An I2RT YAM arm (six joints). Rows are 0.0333 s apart.
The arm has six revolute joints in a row. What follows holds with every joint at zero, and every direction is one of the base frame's.
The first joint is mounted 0.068 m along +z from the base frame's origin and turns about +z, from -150 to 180 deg.
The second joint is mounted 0.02 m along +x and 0.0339 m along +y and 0.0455 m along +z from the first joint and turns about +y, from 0 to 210 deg.
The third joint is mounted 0.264 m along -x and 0.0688 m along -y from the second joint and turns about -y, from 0 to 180 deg.
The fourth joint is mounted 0.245 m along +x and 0.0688 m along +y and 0.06 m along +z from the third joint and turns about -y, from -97 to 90 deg.
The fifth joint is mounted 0.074 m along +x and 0.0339 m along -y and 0.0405 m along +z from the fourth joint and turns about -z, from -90 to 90 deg.
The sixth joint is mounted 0.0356 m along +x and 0.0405 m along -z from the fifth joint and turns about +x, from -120 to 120 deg.
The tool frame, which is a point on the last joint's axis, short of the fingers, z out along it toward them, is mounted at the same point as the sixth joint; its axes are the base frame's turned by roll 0, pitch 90 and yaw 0 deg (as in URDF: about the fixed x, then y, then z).
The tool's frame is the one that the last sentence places.
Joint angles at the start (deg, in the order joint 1, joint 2, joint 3, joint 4, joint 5, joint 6): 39.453 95.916 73.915 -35.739 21.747 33.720
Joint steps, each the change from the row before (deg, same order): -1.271 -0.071 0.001 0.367 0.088 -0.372; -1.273 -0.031 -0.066 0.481 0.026 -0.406; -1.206 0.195 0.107 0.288 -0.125 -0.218; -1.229 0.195 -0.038 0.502 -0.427 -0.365; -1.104 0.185 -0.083 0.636 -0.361 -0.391; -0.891 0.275 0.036 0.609 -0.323 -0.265; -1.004 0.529 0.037 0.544 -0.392 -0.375; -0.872 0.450 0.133 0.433 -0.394 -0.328; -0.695 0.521 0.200 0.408 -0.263 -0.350; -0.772 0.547 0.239 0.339 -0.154 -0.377; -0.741 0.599 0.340 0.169 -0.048 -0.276
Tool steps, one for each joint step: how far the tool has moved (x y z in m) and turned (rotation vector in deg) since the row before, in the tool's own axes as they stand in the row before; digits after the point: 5 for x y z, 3 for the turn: -0.00459 -0.00607 0.00231 0.637 -0.434 0.787; -0.00432 -0.00602 0.00276 0.592 -0.406 0.752; -0.00404 -0.00528 0.00340 0.553 -0.132 0.793; -0.00366 -0.00529 0.00389 0.279 -0.029 0.687; -0.00333 -0.00471 0.00367 0.208 -0.145 0.597; -0.00302 -0.00343 0.00336 0.106 -0.165 0.556; -0.00261 -0.00383 0.00506 0.275 0.114 0.420; -0.00269 -0.00325 0.00404 0.156 0.066 0.387; -0.00232 -0.00230 0.00389 0.170 0.028 0.218; -0.00258 -0.00281 0.00409 0.338 0.013 0.232; -0.00258 -0.00270 0.00405 0.467 0.062 0.269
